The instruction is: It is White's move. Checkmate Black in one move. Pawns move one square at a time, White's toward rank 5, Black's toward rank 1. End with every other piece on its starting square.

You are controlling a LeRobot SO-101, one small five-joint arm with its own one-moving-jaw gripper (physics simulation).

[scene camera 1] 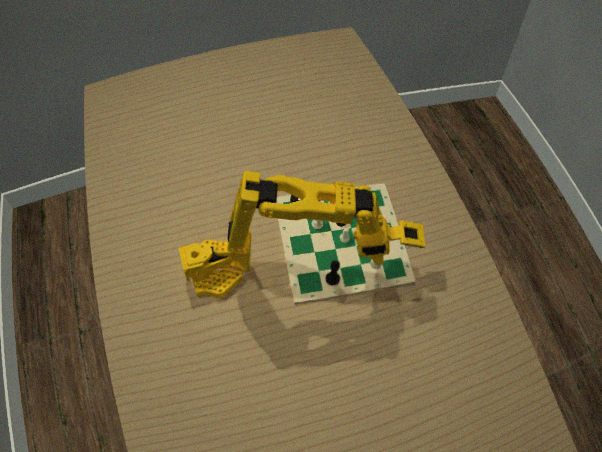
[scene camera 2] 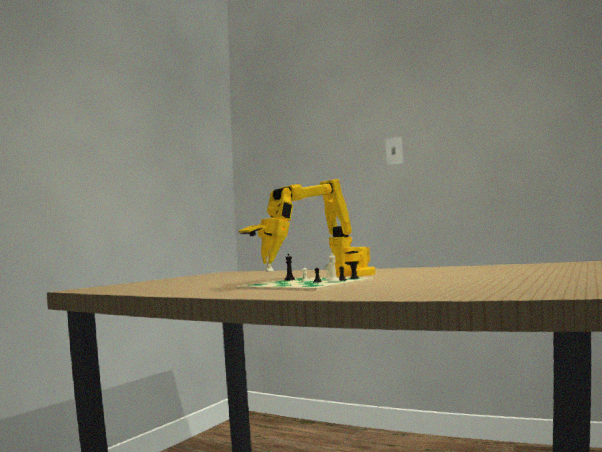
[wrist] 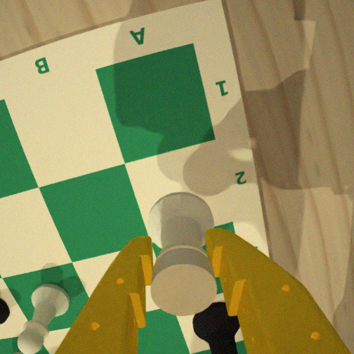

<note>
In view: a chessboard (scene camera 1: 309, 252).
The chessboard also shows in scene camera 2 (scene camera 2: 296, 284) and in the wrist view (wrist: 107, 121).
</note>
